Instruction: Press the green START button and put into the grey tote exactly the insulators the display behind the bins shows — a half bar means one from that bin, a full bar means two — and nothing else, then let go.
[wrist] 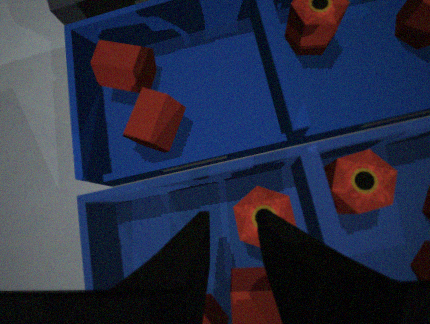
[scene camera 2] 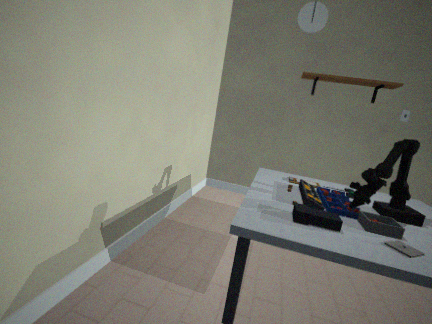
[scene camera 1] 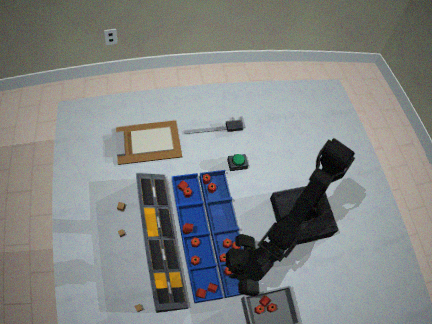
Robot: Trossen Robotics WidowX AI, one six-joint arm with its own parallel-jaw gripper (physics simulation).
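Observation:
My gripper [scene camera 1: 240, 265] [scene camera 2: 353, 206] [wrist: 233, 220] is partly open and empty, low over the end compartment of the front blue bins. An upright red insulator [wrist: 275, 202] shows beside the right fingertip, which overlaps its hole in the wrist view; another insulator [wrist: 250, 292] lies between the fingers' outlines, partly hidden. The grey tote [scene camera 1: 294, 306] [scene camera 2: 382, 226] holds three red insulators. The green START button [scene camera 1: 239, 160] stands beyond the bins. The display [scene camera 1: 162, 238] shows a full orange bar in its second row, left, and two half bars in its fourth row, left and right.
Two insulators [wrist: 122, 65] [wrist: 155, 120] lie in the adjacent rear bin. A clipboard [scene camera 1: 122, 159], a caliper-like tool [scene camera 1: 234, 125] and small wooden blocks [scene camera 1: 121, 206] lie on the table. A black block [scene camera 2: 316, 218] and a flat grey piece [scene camera 2: 404, 248] show near the table's edge.

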